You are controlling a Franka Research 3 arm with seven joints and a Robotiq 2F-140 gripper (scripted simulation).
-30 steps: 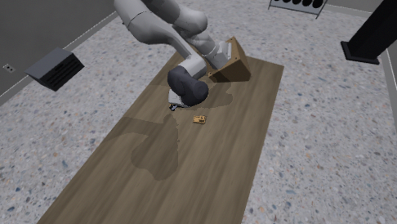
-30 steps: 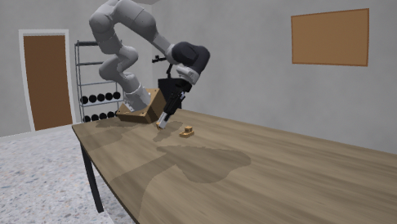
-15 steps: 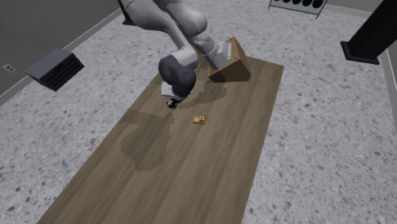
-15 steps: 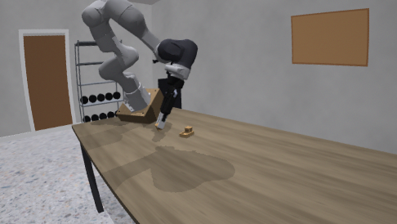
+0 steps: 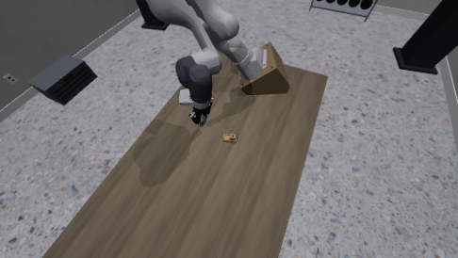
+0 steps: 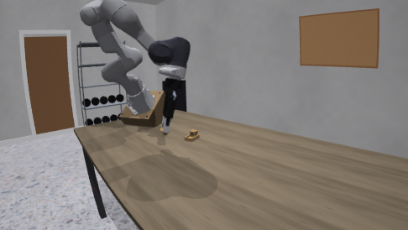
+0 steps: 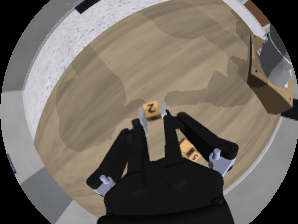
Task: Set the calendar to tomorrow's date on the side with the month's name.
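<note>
My hand is 3 cm above the cube and 1 cm to the left of it. Round my hand: tray (16 cm to the left, 10 cm below, 1 cm ahead).
</note>
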